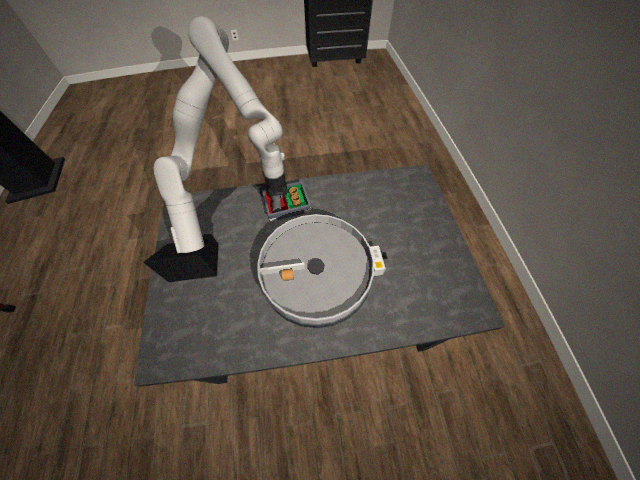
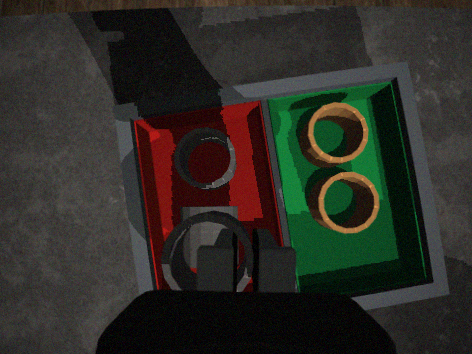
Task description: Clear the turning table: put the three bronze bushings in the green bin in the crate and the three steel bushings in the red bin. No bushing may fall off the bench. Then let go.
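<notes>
My gripper is shut on the wall of a steel bushing, held upright over the near part of the red bin. Below it, a second steel bushing lies on its side, partly hidden. A third steel bushing stands upright farther back in the red bin. Two bronze bushings stand in the green bin. Another bronze bushing lies on the turning table, beside its white bar. Whether the held bushing touches anything is unclear.
The grey crate holds both bins, with a divider between them, near the back edge of the bench. The turning table has a raised rim, a white bar and a dark hub. A white box sits at its right.
</notes>
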